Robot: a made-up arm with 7 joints.
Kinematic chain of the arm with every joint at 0, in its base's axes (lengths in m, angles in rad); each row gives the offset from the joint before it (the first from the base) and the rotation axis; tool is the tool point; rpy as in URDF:
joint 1: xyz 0 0 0.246 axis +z
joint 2: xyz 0 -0.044 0.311 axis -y
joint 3: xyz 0 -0.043 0.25 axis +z
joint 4: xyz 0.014 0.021 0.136 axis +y
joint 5: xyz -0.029 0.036 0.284 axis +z
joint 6: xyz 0 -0.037 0.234 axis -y
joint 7: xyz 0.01 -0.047 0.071 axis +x
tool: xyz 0 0 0 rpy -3.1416 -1.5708 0
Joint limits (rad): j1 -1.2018..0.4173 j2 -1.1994..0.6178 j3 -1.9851..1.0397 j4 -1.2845..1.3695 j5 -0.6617..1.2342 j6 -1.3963..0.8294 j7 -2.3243..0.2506
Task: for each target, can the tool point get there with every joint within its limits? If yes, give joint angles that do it. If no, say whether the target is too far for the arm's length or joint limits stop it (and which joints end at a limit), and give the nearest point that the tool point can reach.
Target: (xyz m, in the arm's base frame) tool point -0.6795 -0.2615 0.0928
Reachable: no: joint limits stop it (at a limit: joint 2, joint 4, joint 5, joint 6) | nearest point -0.6738 -0.2593 0.5827 | short by 0.490 m
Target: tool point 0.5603 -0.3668 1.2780
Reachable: yes | joints -0.4023 -0.7188 -0.2551 0.1134 -0.1252 0.3230 -0.1365
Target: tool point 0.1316 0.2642 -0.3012
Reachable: no: joint limits stop it (at a limit: joint 1, joint 2, joint 4) | nearest point 0.5114 0.3203 0.1960 | short by 0.628 m
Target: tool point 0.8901 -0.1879 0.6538
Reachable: yes | joints 0.1309 -0.9601 -0.4402 0.8549 0.2252 -0.2318 -0.5311
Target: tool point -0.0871 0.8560 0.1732
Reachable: no: joint limits stop it (at a limit: joint 1, joint 2, joint 4, joint 5, joint 6) | nearest point -0.1548 0.6805 0.6012 | short by 0.468 m
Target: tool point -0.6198 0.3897 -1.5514
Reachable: no: too far | nearest point 0.5026 0.3584 0.2004 | short by 2.081 m
